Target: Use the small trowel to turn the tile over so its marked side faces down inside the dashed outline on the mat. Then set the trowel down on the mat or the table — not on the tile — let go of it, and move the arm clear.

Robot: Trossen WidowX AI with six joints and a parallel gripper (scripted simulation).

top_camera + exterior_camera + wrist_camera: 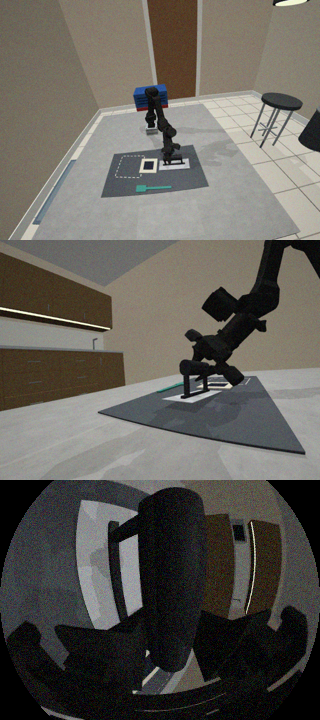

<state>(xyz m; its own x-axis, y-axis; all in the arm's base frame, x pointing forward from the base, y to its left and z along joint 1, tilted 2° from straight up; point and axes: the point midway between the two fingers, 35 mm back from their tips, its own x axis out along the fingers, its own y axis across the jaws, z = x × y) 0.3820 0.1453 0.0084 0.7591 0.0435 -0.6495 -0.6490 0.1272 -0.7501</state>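
My gripper tip is now 12 cm to the left of the dark mat, 8 cm above it and 1 cm past it. Round my gripper tip: teal trowel 13 cm to the right, 13 cm ahead, 5 cm below; then grey plate tool 3 cm behind, 1 cm below; then cream tile 15 cm to the right, 5 cm below, 3 cm behind.
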